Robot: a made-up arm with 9 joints. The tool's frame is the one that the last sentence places. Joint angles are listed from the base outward.
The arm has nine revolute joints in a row. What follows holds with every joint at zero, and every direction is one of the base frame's. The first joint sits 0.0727 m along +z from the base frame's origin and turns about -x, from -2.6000 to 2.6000 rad. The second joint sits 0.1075 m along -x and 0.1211 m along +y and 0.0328 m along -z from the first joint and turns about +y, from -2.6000 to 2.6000 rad. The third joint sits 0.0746 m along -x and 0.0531 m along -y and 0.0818 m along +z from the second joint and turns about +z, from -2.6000 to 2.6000 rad. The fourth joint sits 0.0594 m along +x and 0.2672 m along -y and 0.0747 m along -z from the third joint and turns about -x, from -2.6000 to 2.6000 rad. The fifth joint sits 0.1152 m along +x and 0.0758 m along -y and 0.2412 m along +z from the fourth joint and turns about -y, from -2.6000 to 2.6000 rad. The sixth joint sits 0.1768 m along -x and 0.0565 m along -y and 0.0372 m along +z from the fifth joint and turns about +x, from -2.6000 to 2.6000 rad. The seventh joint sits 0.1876 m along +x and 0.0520 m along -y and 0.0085 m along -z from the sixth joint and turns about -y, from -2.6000 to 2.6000 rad. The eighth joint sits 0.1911 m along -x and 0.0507 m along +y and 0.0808 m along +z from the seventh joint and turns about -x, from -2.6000 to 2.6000 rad. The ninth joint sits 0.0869 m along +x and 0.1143 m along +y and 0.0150 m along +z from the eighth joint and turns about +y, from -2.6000 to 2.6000 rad. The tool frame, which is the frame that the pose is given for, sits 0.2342 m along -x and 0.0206 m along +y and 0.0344 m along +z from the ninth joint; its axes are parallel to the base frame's.
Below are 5 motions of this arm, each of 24 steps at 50 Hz.
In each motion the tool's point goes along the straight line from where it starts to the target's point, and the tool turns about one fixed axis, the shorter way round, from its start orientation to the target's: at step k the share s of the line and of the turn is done. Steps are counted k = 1, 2, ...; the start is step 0. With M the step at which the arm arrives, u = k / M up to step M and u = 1 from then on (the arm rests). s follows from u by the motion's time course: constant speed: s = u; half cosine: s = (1 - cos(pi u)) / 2; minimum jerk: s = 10 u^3 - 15 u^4 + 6 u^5.
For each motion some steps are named. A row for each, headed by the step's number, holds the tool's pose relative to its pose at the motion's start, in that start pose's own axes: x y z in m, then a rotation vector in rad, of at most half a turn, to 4 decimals.
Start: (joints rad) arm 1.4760 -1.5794 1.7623 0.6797 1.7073 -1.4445 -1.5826 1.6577 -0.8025
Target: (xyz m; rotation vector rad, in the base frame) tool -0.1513 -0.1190 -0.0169 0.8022 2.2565 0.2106
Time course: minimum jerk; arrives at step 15
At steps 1, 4, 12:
1: 0.0000 -0.0001 0.0002 -0.0015 0.0010 0.0004
4: -0.0002 -0.0026 0.0100 -0.0703 0.0448 0.0160
12: -0.0012 -0.0199 0.0770 -0.5434 0.3465 0.1239

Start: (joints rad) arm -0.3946 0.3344 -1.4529 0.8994 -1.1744 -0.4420 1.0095 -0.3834 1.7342
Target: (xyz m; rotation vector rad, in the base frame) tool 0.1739 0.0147 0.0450 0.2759 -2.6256 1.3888
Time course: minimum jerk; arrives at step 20
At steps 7, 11, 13, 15, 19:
7: 0.0286 0.0782 0.0153 0.0782 -0.0229 -0.1614
11: 0.0721 0.1973 0.0385 0.1973 -0.0578 -0.4070
13: 0.0929 0.2544 0.0497 0.2544 -0.0746 -0.5249
15: 0.1089 0.2982 0.0583 0.2982 -0.0874 -0.6152
19: 0.1214 0.3323 0.0649 0.3323 -0.0974 -0.6854

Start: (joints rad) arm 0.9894 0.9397 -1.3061 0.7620 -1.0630 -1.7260 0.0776 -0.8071 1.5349
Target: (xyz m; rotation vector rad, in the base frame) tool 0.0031 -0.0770 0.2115 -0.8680 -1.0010 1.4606
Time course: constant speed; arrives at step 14
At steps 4, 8, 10, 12, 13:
4: 0.0145 -0.0156 0.0223 -0.0405 0.0914 0.0451
8: 0.0291 -0.0313 0.0446 -0.0809 0.1828 0.0902
10: 0.0364 -0.0391 0.0557 -0.1012 0.2284 0.1127
12: 0.0436 -0.0469 0.0668 -0.1214 0.2741 0.1353
13: 0.0473 -0.0508 0.0724 -0.1315 0.2970 0.1466

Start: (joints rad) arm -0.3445 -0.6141 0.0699 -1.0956 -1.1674 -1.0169 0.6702 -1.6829 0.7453
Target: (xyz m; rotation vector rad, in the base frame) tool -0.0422 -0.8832 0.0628 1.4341 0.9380 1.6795
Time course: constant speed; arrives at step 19
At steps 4, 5, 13, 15, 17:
4: 0.0157 0.0315 -0.0059 0.0637 -0.0445 -0.0422
5: 0.0196 0.0394 -0.0074 0.0796 -0.0556 -0.0527
13: 0.0511 0.1025 -0.0191 0.2071 -0.1446 -0.1370
15: 0.0589 0.1182 -0.0221 0.2389 -0.1668 -0.1581
17: 0.0668 0.1340 -0.0250 0.2708 -0.1891 -0.1792

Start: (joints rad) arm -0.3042 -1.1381 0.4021 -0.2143 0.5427 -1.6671 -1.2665 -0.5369 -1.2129
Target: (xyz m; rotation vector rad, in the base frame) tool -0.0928 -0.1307 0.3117 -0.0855 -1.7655 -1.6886
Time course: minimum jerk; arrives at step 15
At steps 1, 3, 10, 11, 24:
1: 0.0002 0.0001 0.0000 -0.0001 0.0001 -0.0011
3: 0.0048 0.0014 0.0000 -0.0029 0.0018 -0.0232
10: 0.0654 0.0194 0.0001 -0.0389 0.0249 -0.3168
11: 0.0726 0.0216 0.0001 -0.0432 0.0277 -0.3521
24: 0.0827 0.0246 0.0001 -0.0492 0.0315 -0.4009

